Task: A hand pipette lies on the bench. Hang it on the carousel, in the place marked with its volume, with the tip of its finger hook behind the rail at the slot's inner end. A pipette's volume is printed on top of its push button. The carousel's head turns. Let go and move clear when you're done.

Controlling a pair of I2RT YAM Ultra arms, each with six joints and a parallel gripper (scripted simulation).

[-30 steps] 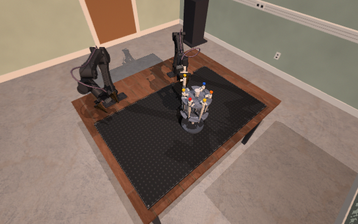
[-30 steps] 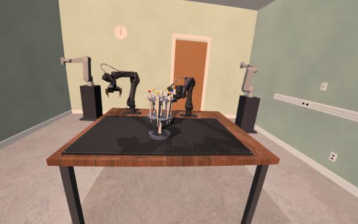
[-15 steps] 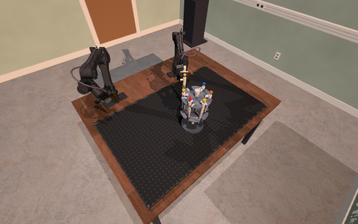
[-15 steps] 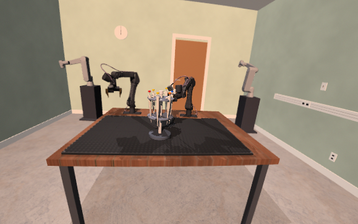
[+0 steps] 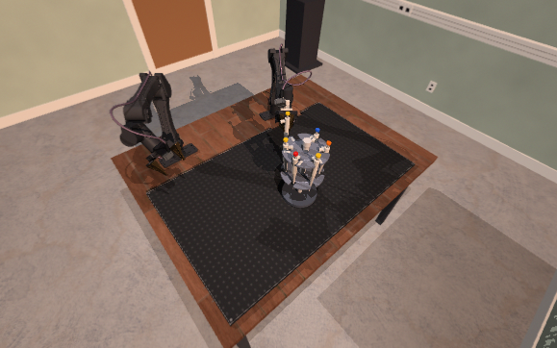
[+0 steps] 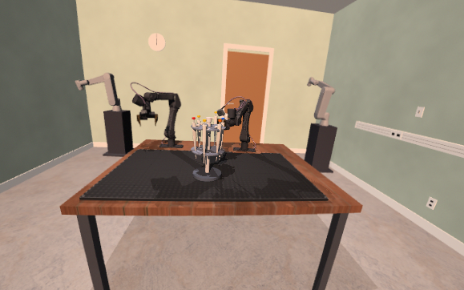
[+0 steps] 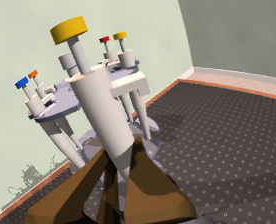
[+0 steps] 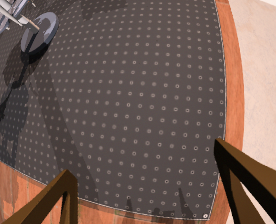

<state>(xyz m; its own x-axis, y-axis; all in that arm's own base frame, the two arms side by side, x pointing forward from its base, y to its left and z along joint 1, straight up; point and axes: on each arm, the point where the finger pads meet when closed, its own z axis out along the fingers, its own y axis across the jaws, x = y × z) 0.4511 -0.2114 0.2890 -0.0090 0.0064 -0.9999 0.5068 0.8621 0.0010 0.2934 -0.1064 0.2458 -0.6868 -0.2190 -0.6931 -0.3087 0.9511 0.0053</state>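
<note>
Now: the pipette 2 cm below my left hand, 1 cm to the right of it and 1 cm behind it.
</note>
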